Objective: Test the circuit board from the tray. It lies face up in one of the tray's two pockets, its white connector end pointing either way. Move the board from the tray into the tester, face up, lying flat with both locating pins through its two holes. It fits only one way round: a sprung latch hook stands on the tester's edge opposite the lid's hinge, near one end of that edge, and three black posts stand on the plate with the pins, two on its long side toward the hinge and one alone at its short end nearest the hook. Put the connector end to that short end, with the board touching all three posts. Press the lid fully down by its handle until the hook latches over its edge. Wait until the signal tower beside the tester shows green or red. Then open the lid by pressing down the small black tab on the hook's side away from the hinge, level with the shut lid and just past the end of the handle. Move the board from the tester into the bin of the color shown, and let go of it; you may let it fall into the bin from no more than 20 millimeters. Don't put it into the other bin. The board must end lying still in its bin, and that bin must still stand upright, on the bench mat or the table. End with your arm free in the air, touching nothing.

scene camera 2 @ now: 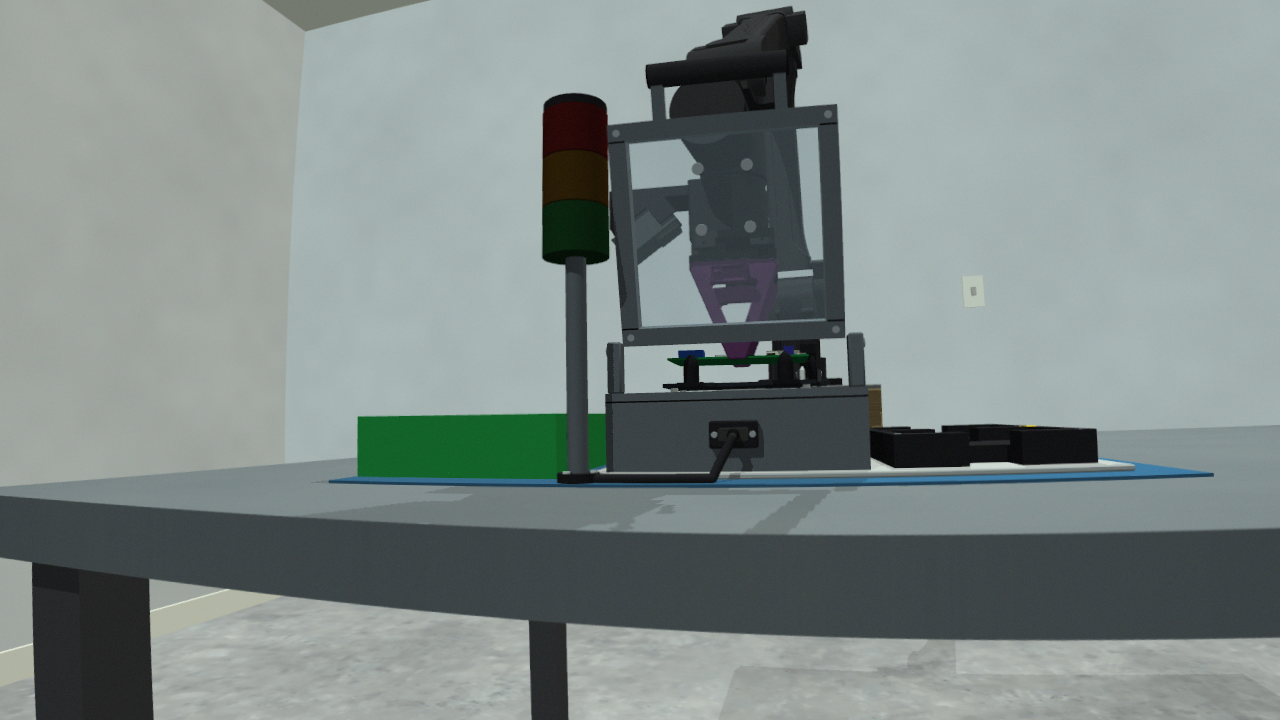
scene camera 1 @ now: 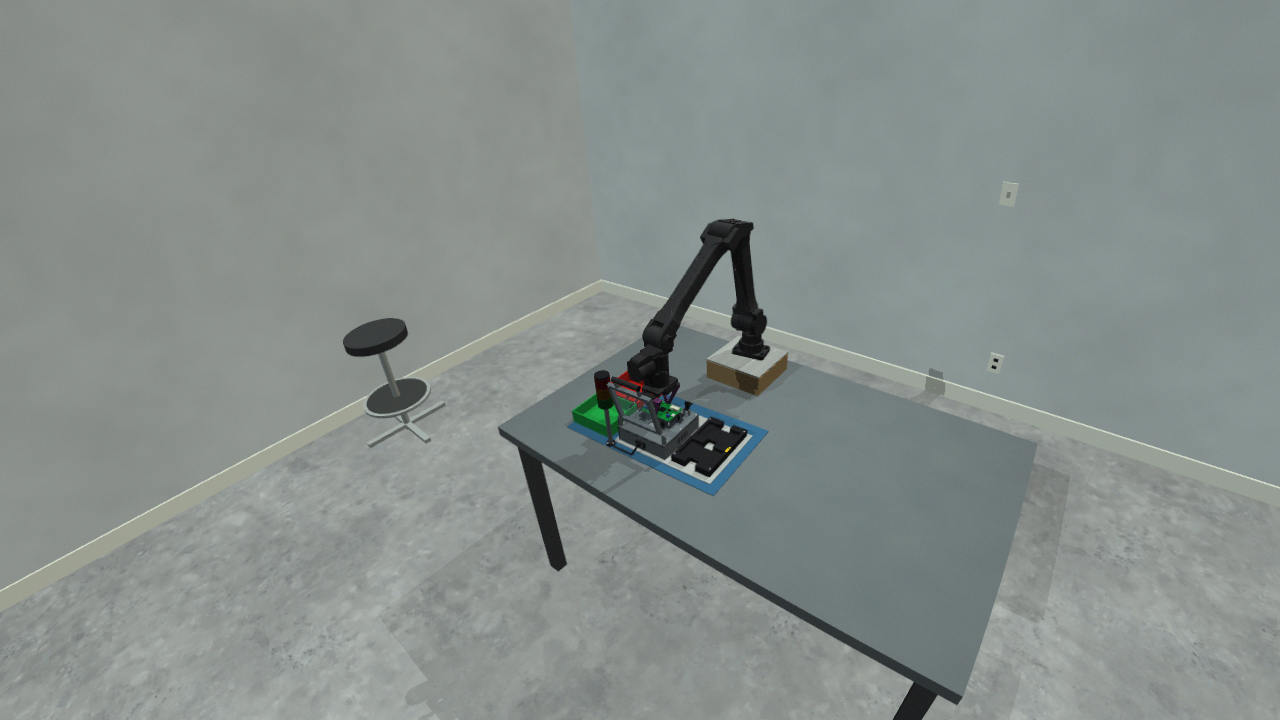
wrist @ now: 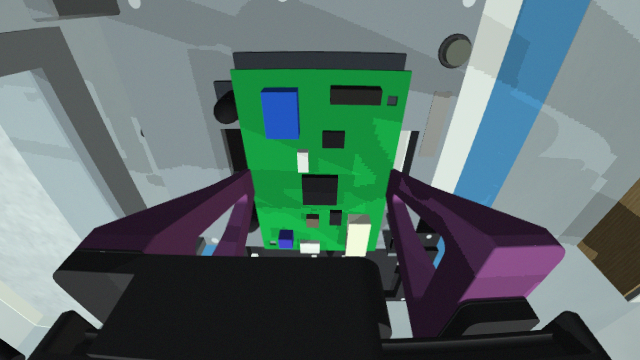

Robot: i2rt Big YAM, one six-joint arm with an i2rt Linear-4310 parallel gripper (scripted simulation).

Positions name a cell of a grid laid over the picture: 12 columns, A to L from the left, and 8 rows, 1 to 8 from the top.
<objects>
green bin: scene camera 2 E5; scene camera 1 F5; not seen in the wrist view (out of frame)
</objects>
